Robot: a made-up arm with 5 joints. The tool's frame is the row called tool. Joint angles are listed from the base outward. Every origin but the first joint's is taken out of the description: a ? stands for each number. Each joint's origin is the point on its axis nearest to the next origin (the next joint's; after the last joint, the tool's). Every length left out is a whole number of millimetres.
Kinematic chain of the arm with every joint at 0, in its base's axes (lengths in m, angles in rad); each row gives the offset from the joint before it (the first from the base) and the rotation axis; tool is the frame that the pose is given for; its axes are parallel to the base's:
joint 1: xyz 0 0.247 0.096 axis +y
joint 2: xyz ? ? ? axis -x
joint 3: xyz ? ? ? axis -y
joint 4: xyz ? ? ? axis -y
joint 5: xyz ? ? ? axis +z
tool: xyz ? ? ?
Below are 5 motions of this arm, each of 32 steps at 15 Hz.
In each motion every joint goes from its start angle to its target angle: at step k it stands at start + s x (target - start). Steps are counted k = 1, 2, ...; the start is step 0. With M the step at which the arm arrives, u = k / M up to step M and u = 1 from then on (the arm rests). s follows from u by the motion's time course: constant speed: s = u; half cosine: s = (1 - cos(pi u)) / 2; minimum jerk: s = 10 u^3 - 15 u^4 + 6 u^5.
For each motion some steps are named. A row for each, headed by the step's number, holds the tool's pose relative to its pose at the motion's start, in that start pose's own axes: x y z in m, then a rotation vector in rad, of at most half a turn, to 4 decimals.
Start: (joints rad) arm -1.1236 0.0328 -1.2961 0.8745 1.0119
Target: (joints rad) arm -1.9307 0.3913 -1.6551 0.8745 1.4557
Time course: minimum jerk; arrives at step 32
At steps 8, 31, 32:
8: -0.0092 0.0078 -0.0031 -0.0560 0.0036 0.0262
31: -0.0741 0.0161 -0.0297 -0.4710 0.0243 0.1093
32: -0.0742 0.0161 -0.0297 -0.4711 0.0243 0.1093

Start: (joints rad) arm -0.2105 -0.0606 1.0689 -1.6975 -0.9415
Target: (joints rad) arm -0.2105 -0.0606 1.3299 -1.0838 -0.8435
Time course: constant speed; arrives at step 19
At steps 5, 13, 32:
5: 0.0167 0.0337 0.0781 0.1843 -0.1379 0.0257
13: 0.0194 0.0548 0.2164 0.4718 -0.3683 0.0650
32: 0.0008 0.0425 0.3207 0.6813 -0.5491 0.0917

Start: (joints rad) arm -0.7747 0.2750 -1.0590 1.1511 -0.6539
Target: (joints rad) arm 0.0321 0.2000 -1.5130 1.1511 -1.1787
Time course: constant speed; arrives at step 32
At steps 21, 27, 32:
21: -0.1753 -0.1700 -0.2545 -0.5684 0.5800 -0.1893
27: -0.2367 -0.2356 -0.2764 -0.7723 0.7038 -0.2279
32: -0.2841 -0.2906 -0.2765 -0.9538 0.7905 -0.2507

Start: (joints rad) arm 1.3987 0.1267 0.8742 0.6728 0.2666
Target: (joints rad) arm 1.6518 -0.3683 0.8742 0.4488 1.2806
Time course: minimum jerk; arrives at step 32
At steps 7, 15, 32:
7: -0.0081 0.0064 -0.0125 0.0135 0.0323 0.0381
15: -0.0617 0.0384 -0.0613 0.1150 0.1772 0.2282
32: -0.1667 0.0782 -0.0790 0.3567 0.3132 0.4998

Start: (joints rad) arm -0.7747 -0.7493 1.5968 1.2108 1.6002
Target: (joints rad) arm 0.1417 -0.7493 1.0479 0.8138 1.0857
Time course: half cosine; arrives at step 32
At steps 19, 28, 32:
19: -0.1404 0.3534 0.0798 0.9857 0.3859 0.0355
28: -0.2703 0.4879 0.1809 1.3726 0.7738 0.0737
32: -0.2882 0.5009 0.1964 1.4123 0.8284 0.0806

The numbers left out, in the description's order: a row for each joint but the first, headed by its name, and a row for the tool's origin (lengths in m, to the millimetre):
joint 2: 0.149 0 0.066
joint 3: 0 0.184 0.087
joint 4: 0.013 0 -0.006
joint 5: 0.074 0 -0.185
tool: 0.277 0.097 0

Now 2 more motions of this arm.
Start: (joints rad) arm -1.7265 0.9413 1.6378 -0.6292 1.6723
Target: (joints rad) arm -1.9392 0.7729 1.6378 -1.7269 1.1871
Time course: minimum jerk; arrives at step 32
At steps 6, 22, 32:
6: 0.0006 -0.0029 0.0027 0.0474 -0.0019 -0.0351
22: -0.0089 -0.0514 0.0256 0.7960 0.0298 -0.5680
32: -0.0141 -0.0556 0.0280 0.9732 0.0539 -0.6739

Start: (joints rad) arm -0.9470 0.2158 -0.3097 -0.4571 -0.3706
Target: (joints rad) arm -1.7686 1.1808 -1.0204 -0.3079 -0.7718
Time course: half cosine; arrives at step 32
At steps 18, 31, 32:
18: 0.0209 -0.2990 0.0196 -0.0734 -0.1666 -0.8317
31: -0.0794 -0.4631 -0.0118 0.0979 -0.1159 -1.4377
32: -0.0801 -0.4638 -0.0122 0.0995 -0.1151 -1.4412

